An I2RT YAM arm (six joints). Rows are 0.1 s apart.
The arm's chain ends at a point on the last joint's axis. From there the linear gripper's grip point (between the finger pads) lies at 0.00 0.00 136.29 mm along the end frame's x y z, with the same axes.
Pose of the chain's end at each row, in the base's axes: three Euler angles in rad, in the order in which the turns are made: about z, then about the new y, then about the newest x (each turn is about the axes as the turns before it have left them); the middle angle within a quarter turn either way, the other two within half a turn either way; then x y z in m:
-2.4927 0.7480 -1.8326 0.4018 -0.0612 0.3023
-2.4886 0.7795 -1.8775 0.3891 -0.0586 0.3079
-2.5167 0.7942 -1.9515 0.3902 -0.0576 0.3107
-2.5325 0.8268 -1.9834 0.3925 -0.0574 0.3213
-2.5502 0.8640 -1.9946 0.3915 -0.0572 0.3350
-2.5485 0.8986 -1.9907 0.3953 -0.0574 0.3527
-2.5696 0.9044 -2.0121 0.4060 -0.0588 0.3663
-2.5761 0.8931 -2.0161 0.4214 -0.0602 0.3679
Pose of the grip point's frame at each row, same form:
-2.4927 0.7480 -1.8326 0.5005 -0.1516 0.2764
-2.4886 0.7795 -1.8775 0.4910 -0.1442 0.2786
-2.5167 0.7942 -1.9515 0.4935 -0.1391 0.2752
-2.5325 0.8268 -1.9834 0.4969 -0.1368 0.2843
-2.5502 0.8640 -1.9946 0.4961 -0.1366 0.2986
-2.5485 0.8986 -1.9907 0.5009 -0.1363 0.3181
-2.5696 0.9044 -2.0121 0.5112 -0.1376 0.3303
-2.5761 0.8931 -2.0161 0.5259 -0.1395 0.3311

